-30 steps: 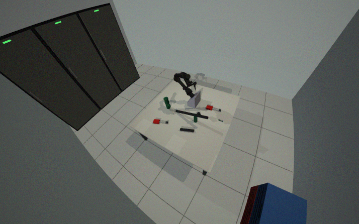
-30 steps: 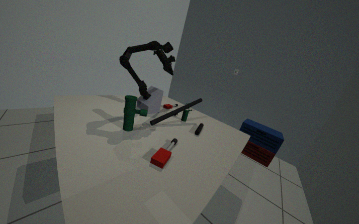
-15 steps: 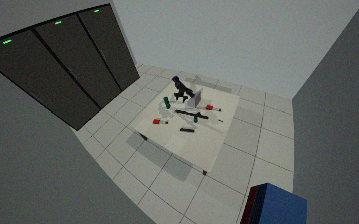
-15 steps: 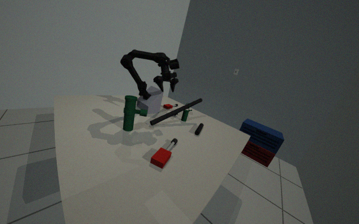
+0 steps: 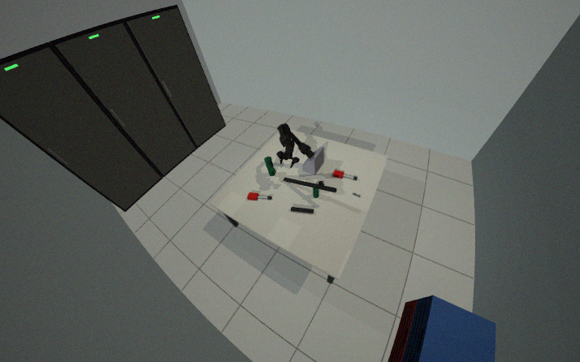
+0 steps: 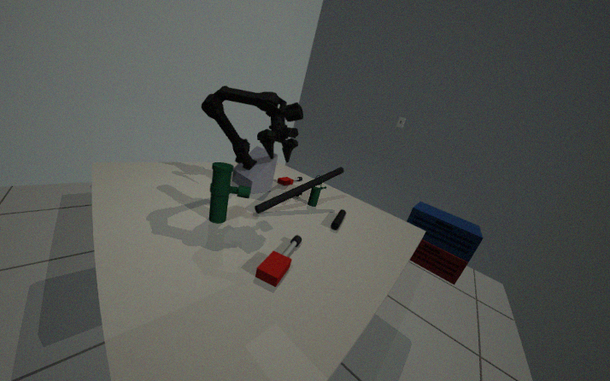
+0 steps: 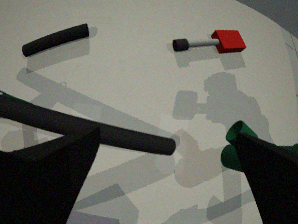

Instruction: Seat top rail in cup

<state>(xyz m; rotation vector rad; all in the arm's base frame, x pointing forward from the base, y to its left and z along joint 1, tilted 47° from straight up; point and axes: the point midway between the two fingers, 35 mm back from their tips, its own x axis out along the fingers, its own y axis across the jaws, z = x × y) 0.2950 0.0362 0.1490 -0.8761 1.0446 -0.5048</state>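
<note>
My gripper tip is 16 cm to the left of the green rail-end cup and 11 cm above it. Round my gripper tip: small green post: 2 cm ahead, 28 cm to the left, 13 cm below; then short black cylinder: 21 cm ahead, 25 cm to the left, 22 cm below.
</note>
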